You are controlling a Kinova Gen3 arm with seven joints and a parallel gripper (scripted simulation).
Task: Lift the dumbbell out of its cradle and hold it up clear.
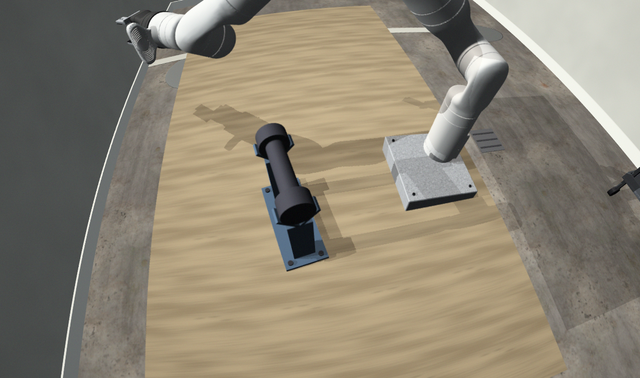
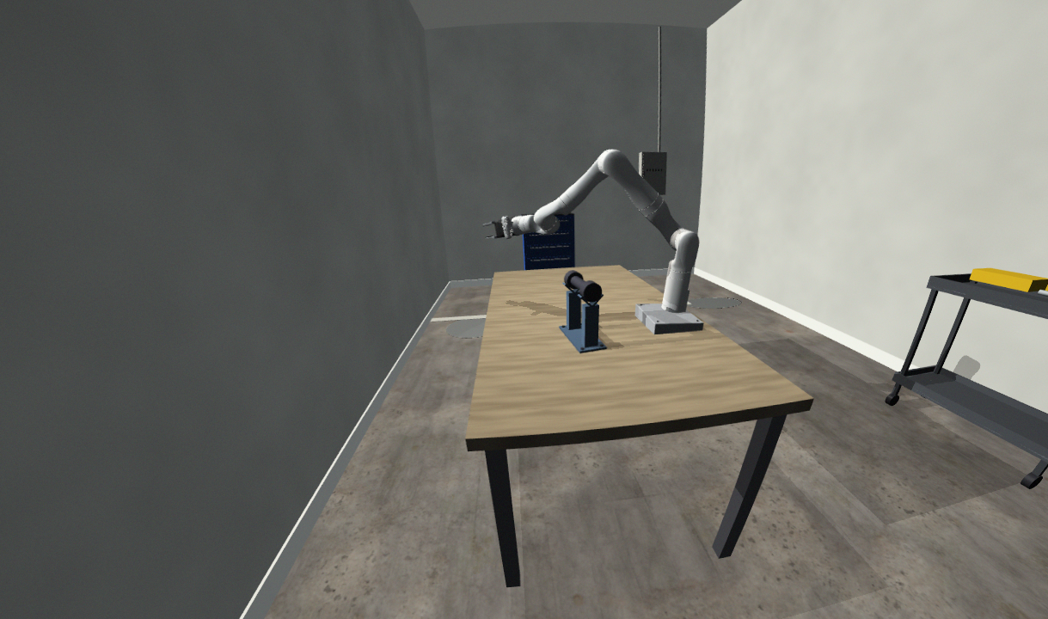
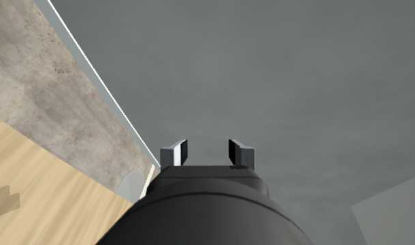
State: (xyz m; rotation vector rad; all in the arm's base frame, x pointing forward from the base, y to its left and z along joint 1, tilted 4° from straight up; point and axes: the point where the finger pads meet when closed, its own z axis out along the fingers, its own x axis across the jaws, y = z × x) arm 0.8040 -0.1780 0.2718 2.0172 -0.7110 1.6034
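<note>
My gripper is now 38 cm past the dark dumbbell, 34 cm to the right of it and 17 cm above it. Round my hand: blue cradle 38 cm behind, 34 cm to the left, 28 cm below.
</note>
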